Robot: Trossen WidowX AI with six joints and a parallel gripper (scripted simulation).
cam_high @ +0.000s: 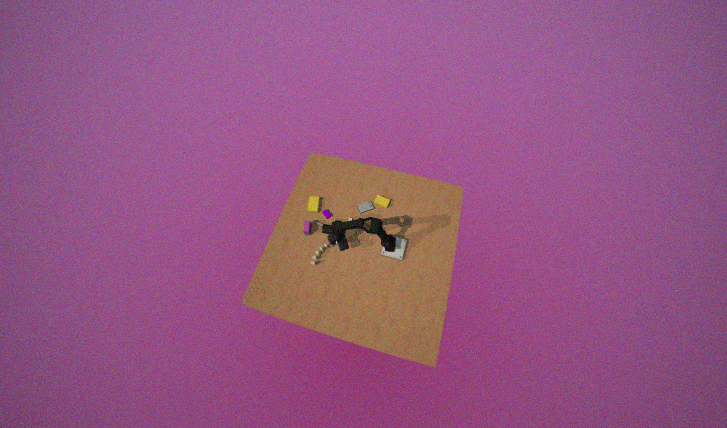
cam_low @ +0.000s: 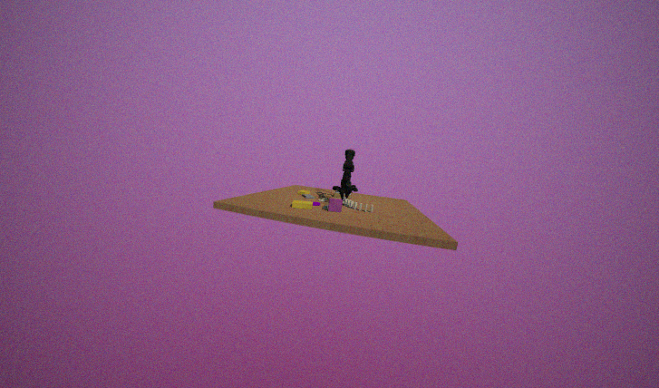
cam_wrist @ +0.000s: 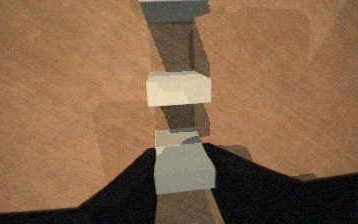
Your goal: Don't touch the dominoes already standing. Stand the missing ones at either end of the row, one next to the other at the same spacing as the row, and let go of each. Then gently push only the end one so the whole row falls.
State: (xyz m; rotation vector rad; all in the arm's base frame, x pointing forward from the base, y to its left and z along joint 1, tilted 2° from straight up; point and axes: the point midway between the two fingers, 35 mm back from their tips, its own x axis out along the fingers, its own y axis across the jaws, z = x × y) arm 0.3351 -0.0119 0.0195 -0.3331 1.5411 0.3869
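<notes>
The small grey bar lies 190 mm ahead of my gripper tip, 120 mm to the right of it and 20 mm below it. Also, from my gripper tip: purple block: 260 mm ahead, 60 mm to the right, 10 mm above.
</notes>
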